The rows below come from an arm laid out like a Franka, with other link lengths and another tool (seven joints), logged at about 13 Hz.
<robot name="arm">
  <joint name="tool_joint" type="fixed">
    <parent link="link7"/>
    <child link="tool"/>
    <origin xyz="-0.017 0.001 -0.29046" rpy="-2.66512 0 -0.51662"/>
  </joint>
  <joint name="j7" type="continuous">
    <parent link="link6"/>
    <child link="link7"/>
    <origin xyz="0.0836 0 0" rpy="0 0 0"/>
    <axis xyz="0 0 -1"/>
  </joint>
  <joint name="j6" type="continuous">
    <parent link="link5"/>
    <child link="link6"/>
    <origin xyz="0 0 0" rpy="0 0 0"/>
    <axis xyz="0 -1 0"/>
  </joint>
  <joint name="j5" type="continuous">
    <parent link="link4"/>
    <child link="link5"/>
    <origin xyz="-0.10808 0 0.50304" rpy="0 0 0"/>
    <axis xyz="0 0 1"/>
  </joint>
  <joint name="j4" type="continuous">
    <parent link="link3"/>
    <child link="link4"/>
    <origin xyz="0.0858 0 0" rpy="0 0 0"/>
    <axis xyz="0 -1 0"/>
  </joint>
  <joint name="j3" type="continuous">
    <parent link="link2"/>
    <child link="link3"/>
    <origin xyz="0 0 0.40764" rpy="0 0 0"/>
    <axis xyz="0 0 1"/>
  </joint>
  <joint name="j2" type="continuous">
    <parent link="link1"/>
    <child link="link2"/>
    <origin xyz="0 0 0" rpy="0 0 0"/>
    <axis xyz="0 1 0"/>
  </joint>
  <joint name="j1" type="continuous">
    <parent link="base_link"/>
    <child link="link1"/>
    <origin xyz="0 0 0.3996" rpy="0 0 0"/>
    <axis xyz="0 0 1"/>
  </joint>
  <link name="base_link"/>
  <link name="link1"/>
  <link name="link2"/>
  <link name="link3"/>
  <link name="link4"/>
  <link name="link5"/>
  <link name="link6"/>
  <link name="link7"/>
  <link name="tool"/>
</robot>
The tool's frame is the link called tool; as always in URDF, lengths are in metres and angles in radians. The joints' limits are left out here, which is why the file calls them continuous.
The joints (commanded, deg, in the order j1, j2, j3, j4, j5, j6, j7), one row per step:
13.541, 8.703, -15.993, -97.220, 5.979, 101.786, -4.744
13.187, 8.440, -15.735, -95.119, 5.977, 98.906, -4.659
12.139, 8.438, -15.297, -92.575, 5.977, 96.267, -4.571
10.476, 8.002, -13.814, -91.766, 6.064, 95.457, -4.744
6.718, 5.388, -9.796, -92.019, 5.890, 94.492, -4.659
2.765, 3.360, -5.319, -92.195, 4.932, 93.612, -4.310
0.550, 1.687, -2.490, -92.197, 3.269, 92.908, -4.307
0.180, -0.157, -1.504, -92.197, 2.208, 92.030, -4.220
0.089, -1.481, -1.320, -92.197, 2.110, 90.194, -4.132
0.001, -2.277, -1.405, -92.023, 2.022, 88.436, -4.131
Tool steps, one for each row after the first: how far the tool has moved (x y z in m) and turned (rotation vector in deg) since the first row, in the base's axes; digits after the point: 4 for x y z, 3 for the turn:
-0.0036, 0.0002, 0.0213, 0.197, 0.529, 0.076
-0.0041, -0.0060, 0.0439, 0.317, 0.635, -0.360
-0.0051, -0.0082, 0.0559, 0.724, 0.232, -0.312
-0.0171, -0.0078, 0.0829, 1.485, -1.049, -0.058
-0.0281, -0.0074, 0.1037, 1.093, -1.907, 0.299
-0.0372, -0.0088, 0.1220, -0.348, -2.794, 1.125
-0.0482, -0.0069, 0.1421, -1.349, -3.719, 1.772
-0.0624, -0.0060, 0.1550, -1.394, -3.204, 1.857
-0.0739, -0.0081, 0.1637, -1.432, -2.413, 1.759

